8 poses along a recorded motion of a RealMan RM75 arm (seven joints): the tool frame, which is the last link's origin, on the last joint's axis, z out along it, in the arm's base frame.
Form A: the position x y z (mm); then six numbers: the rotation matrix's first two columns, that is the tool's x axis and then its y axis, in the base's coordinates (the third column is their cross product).
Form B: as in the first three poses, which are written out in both.
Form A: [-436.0 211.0 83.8 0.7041 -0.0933 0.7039 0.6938 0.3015 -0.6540]
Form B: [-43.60 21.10 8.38 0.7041 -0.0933 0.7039 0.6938 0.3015 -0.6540]
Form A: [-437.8 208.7 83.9 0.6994 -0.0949 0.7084 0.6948 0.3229 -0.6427]
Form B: [-43.78 20.87 8.39 0.6994 -0.0949 0.7084 0.6948 0.3229 -0.6427]
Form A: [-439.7 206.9 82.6 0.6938 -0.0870 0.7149 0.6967 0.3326 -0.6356]
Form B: [-43.97 20.69 8.26 0.6938 -0.0870 0.7149 0.6967 0.3326 -0.6356]
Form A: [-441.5 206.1 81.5 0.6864 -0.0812 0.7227 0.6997 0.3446 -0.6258]
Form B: [-44.15 20.61 8.15 0.6864 -0.0812 0.7227 0.6997 0.3446 -0.6258]
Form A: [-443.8 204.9 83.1 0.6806 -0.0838 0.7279 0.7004 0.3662 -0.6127]
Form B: [-44.38 20.49 8.31 0.6806 -0.0838 0.7279 0.7004 0.3662 -0.6127]
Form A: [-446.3 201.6 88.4 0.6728 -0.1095 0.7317 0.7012 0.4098 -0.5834]
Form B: [-44.63 20.16 8.84 0.6728 -0.1095 0.7317 0.7012 0.4098 -0.5834]
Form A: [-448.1 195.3 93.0 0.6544 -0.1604 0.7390 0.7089 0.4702 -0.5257]
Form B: [-44.81 19.53 9.30 0.6544 -0.1604 0.7390 0.7089 0.4702 -0.5257]
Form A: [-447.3 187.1 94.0 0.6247 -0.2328 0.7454 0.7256 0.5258 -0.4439]
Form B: [-44.73 18.71 9.40 0.6247 -0.2328 0.7454 0.7256 0.5258 -0.4439]
